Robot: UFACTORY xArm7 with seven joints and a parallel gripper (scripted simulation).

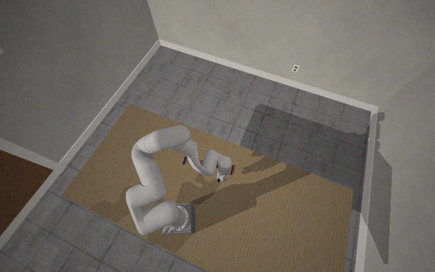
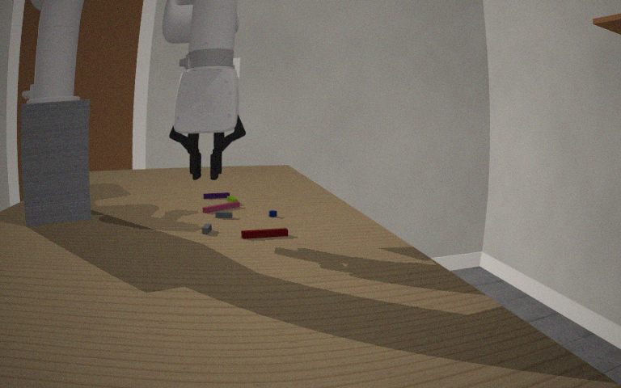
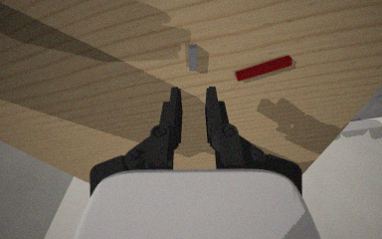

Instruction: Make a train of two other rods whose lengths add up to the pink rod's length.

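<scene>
My hand is 3 cm past the purple rod, 31 cm to the right of it and 10 cm above it. From my hand the other things lie so: grey rod: 1 cm ahead, 11 cm to the left, 10 cm below; then blue rod: 10 cm ahead, 13 cm to the left, 10 cm below; then red rod: 9 cm ahead, 2 cm to the right, 10 cm below.
</scene>
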